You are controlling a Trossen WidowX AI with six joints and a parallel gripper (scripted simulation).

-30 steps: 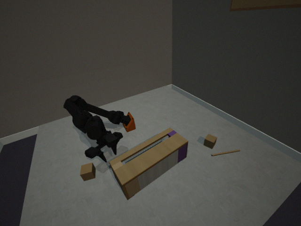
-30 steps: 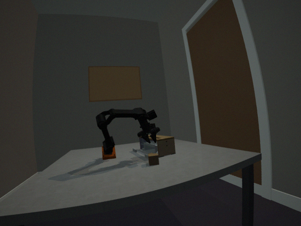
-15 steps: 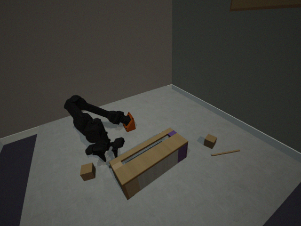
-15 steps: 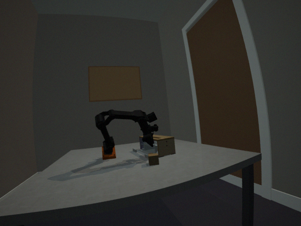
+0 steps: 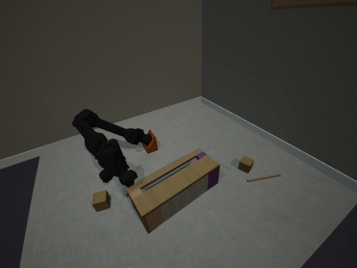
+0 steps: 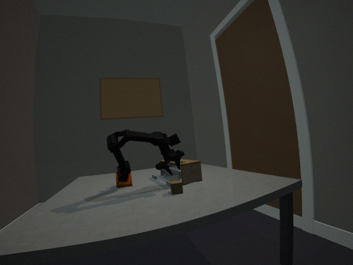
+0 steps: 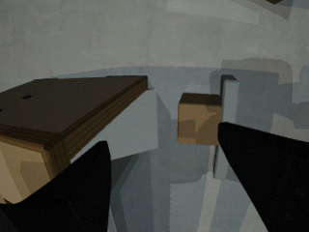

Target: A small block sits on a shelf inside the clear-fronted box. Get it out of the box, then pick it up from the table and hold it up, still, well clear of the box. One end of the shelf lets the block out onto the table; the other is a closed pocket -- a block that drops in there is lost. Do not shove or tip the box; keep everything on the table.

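Now: gripper tip 20 mm past the small tan block, 10 mm to the right of it and 70 mm above it. Round my gripper tip: thin wooden stick 180 mm ahead, 610 mm to the left, 80 mm below; long tan box 30 mm ahead, 180 mm to the left, 20 mm below.
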